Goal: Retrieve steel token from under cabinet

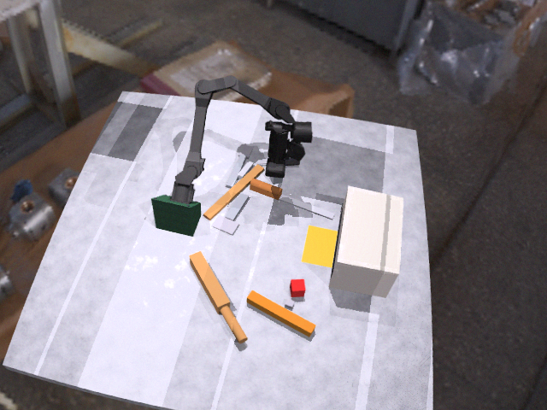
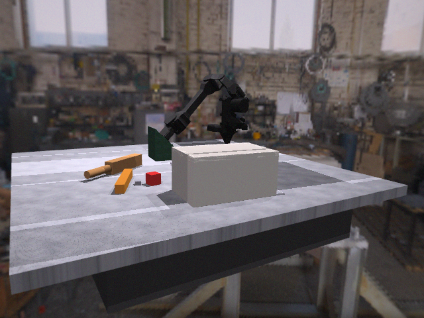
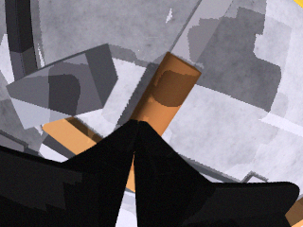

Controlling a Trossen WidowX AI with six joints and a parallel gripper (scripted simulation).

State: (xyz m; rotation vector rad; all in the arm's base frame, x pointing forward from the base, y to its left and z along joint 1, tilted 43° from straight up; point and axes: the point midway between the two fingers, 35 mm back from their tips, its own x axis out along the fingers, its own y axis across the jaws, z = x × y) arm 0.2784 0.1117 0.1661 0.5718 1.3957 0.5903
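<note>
Now: the grey block 6 cm to the left of my gripper tip and 6 cm below it. Also, from my gripper tip: flat grey token: 35 cm ahead, 20 cm to the right, 9 cm below; small dark tool: 1 cm behind, 12 cm to the left, 8 cm below; flat orange stick: 13 cm behind, 4 cm to the right, 9 cm below.
</note>
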